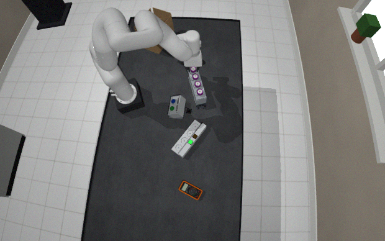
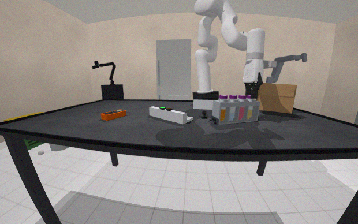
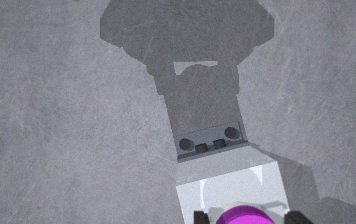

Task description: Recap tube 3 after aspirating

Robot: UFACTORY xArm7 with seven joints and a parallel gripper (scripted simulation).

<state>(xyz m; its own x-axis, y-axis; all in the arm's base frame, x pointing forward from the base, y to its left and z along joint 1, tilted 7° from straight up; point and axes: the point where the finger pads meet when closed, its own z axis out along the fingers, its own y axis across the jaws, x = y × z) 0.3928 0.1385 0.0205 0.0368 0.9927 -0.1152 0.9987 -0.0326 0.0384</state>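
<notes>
Right now the purple cap is 100 mm to the right of my hand, 20 mm ahead of it and 10 mm below it. From my hand the other things lie so: blue cycle key 180 mm to the right, 120 mm behind, 60 mm below; green ready key 220 mm to the right, 130 mm behind, 60 mm below; key housing 200 mm to the right, 110 mm behind, 70 mm below.
</notes>
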